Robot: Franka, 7 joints.
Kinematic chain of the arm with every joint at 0, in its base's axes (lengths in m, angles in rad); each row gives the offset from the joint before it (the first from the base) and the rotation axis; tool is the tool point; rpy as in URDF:
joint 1: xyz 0 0 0.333 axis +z
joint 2: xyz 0 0 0 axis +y
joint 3: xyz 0 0 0.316 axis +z
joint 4: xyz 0.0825 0 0 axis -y
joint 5: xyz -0.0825 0 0.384 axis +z
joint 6: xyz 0 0 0 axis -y
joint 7: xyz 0.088 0 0 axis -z
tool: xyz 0 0 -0.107 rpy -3.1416 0 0
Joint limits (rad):
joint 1: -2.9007..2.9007
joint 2: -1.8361..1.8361
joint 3: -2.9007..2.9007
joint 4: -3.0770..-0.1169
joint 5: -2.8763..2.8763
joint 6: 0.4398..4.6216
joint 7: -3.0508..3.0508
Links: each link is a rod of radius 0.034 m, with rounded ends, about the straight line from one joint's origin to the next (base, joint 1, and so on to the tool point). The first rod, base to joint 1, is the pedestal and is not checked.
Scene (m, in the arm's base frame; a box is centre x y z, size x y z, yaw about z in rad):
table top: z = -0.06
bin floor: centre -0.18 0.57 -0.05 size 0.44 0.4 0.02 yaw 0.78
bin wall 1: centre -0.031 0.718 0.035 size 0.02 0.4 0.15 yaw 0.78
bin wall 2: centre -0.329 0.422 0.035 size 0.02 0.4 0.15 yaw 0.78
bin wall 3: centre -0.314 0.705 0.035 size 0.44 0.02 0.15 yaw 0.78
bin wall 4: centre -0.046 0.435 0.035 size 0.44 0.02 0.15 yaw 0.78
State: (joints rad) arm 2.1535 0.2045 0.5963 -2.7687 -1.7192 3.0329 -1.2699
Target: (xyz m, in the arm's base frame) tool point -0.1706 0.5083 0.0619
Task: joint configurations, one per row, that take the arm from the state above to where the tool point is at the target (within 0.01 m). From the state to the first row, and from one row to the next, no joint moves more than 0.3 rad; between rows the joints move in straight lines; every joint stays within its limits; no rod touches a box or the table.
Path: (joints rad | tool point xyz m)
1: 1.9316 0.2520 0.3384 -2.4935 -1.6941 2.9507 -1.2699 | -0.3298 0.2783 0.1923
2: 1.7096 0.2995 0.0806 -2.2182 -1.6690 2.8686 -1.2699 | -0.1706 0.5083 0.2429
3: 1.7193 0.5192 0.0782 -2.1274 -1.6510 2.8254 -1.2699 | -0.1721 0.5165 0.1550
4: 1.7290 0.7390 0.0759 -2.0367 -1.6330 2.7821 -1.2699 | -0.1706 0.5083 0.0619

